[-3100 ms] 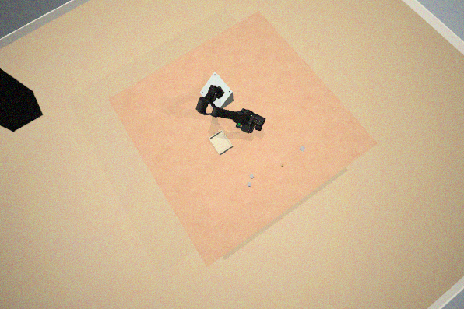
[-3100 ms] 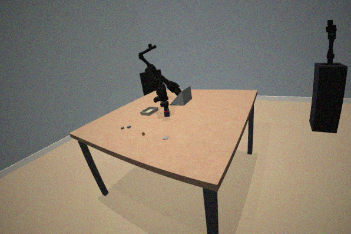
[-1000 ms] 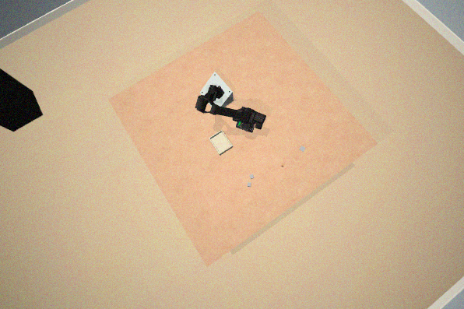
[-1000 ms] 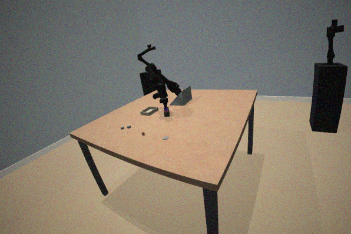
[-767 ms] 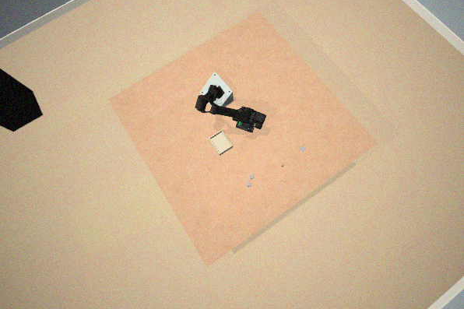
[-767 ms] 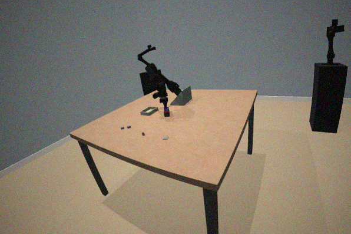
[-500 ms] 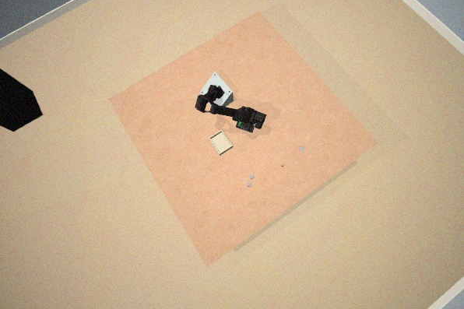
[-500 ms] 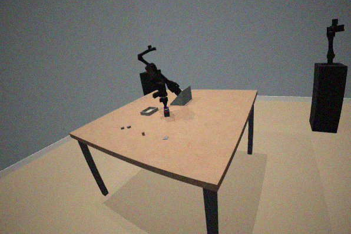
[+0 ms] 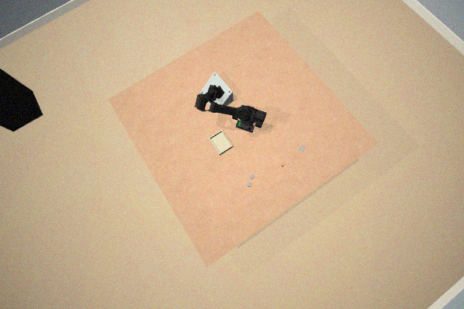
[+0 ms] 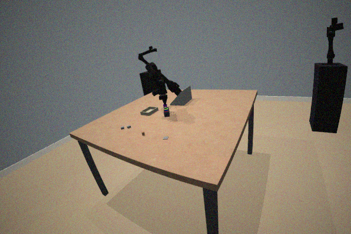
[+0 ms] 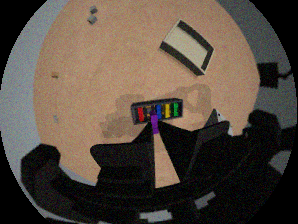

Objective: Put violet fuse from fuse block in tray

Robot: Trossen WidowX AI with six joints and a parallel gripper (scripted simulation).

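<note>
Now: the tray 10 mm behind my gripper tip, 200 mm to the right of it and 90 mm below it. From my gripper tip the other things lie so: violet fuse: 10 mm below.
</note>
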